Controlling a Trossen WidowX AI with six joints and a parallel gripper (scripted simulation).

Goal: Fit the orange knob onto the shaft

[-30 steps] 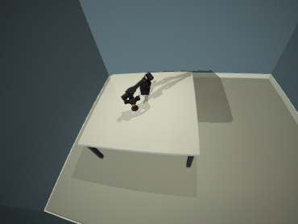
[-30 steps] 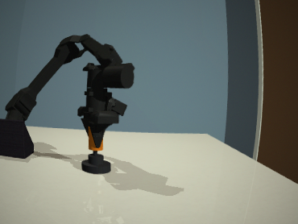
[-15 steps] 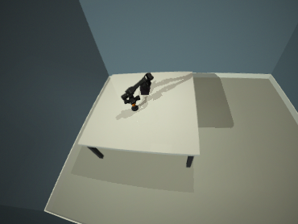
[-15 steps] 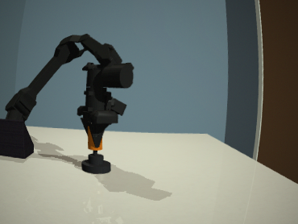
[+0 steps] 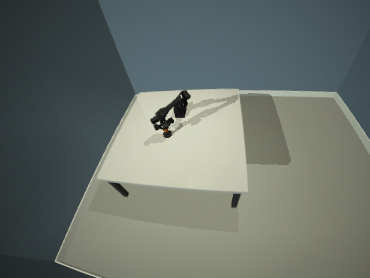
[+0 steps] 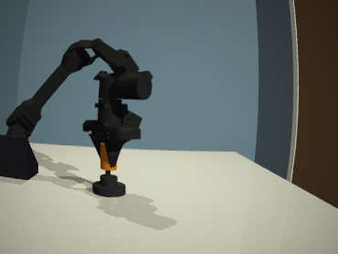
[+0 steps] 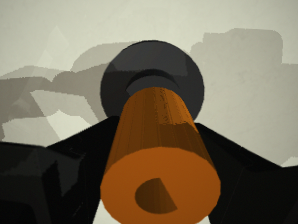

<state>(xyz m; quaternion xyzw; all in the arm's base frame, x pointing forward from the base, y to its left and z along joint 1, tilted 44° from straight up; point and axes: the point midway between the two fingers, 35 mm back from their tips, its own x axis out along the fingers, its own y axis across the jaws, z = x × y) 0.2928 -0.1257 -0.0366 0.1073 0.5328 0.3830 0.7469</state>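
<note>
The orange knob lies 20 mm above my gripper tip. The rest, counted from my gripper tip: dark round pedestal (40 mm below).
</note>
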